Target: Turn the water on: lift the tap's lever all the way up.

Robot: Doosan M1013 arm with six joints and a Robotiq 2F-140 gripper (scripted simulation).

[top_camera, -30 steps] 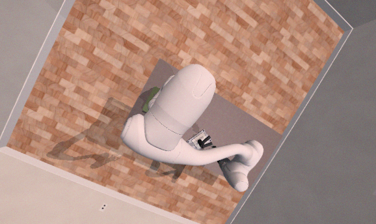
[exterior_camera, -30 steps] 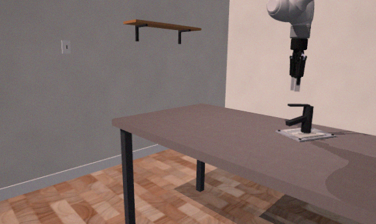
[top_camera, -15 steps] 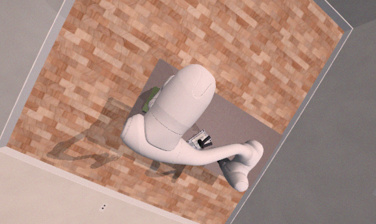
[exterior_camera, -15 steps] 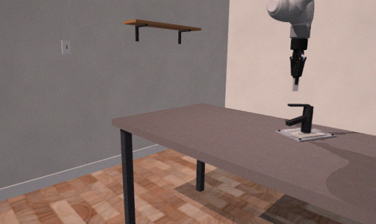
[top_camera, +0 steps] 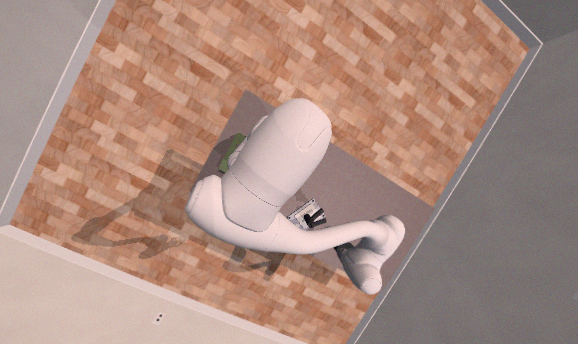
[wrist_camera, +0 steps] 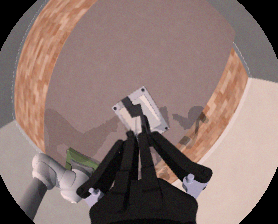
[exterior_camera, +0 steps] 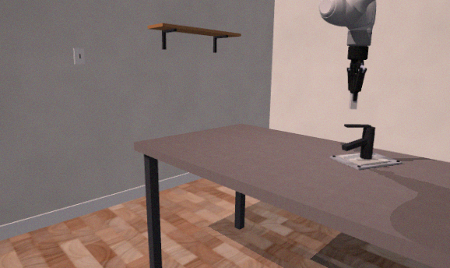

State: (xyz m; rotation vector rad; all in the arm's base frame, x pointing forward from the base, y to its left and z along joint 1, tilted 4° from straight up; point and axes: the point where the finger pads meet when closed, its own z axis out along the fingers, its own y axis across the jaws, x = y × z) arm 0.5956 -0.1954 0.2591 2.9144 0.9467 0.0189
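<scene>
The lever is 20 mm behind my hand, 20 mm to the right of it and 100 mm below it. Round my hand: black tap: 50 mm behind, 30 mm to the right, 160 mm below.
</scene>
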